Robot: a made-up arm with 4 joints.
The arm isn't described. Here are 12 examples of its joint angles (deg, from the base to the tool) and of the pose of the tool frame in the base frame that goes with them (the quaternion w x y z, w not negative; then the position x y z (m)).
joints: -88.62 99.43 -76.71 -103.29
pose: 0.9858 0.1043 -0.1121 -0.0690 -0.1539 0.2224 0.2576
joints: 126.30 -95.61 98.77 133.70
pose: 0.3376 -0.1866 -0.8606 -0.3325 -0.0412 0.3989 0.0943
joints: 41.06 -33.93 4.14 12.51
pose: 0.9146 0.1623 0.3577 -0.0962 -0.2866 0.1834 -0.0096
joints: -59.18 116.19 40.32 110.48
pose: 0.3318 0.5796 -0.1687 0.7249 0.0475 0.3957 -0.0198
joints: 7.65 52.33 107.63 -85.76
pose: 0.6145 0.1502 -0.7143 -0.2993 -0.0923 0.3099 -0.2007
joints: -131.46 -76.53 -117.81 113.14
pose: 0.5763 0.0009 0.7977 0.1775 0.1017 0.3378 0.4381
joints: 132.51 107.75 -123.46 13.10
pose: 0.4986 -0.3806 -0.4747 -0.6174 -0.2428 0.3714 -0.0806
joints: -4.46 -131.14 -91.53 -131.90
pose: 0.4619 -0.4940 -0.0227 -0.7362 0.1212 0.6707 -0.0073
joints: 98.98 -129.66 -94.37 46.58
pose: 0.8879 0.3111 -0.0895 -0.3270 -0.3083 0.5051 -0.0599
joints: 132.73 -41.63 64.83 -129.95
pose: 0.3670 -0.0148 -0.0929 -0.9255 -0.1098 0.5561 0.3329
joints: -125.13 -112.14 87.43 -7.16
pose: 0.6548 0.6608 -0.0716 0.3597 0.1124 0.4255 -0.0253
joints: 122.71 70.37 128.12 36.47
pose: 0.3550 -0.9233 0.1031 -0.1041 -0.2342 0.4488 0.2906
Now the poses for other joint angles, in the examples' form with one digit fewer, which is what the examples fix.
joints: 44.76 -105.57 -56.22 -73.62
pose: 0.055 0.988 -0.118 0.083 -0.161 0.647 -0.181
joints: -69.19 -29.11 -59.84 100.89
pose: 0.321 -0.538 -0.771 -0.115 0.202 0.176 0.086
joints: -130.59 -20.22 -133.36 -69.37
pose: 0.464 -0.642 -0.096 0.602 0.044 0.405 0.546
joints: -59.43 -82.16 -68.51 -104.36
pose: 0.013 0.443 0.117 0.889 0.378 0.557 0.018
